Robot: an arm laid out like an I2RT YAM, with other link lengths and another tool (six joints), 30 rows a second.
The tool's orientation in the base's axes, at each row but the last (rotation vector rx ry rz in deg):
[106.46, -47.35, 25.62]
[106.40, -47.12, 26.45]
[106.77, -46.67, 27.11]
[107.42, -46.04, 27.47]
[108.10, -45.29, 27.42]
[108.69, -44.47, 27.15]
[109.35, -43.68, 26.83]
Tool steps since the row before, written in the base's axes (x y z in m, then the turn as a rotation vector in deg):
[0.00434, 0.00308, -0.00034, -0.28, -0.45, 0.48]
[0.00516, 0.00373, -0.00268, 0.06, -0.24, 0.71]
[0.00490, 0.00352, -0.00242, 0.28, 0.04, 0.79]
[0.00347, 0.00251, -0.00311, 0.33, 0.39, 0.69]
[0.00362, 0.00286, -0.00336, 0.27, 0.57, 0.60]
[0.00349, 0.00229, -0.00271, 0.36, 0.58, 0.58]
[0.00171, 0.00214, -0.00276, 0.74, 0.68, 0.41]
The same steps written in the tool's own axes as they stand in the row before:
[0.00176, -0.00411, -0.00291, 0.26, 0.63, 0.22]
[0.00064, -0.00640, -0.00253, 0.57, 0.48, -0.08]
[0.00072, -0.00601, -0.00237, 0.69, 0.30, -0.38]
[-0.00035, -0.00518, -0.00105, 0.55, 0.10, -0.65]
[-0.00045, -0.00556, -0.00121, 0.39, 0.03, -0.78]
[0.00011, -0.00489, -0.00094, 0.44, -0.05, -0.78]
[-0.00110, -0.00366, -0.00073, 0.58, -0.45, -0.80]

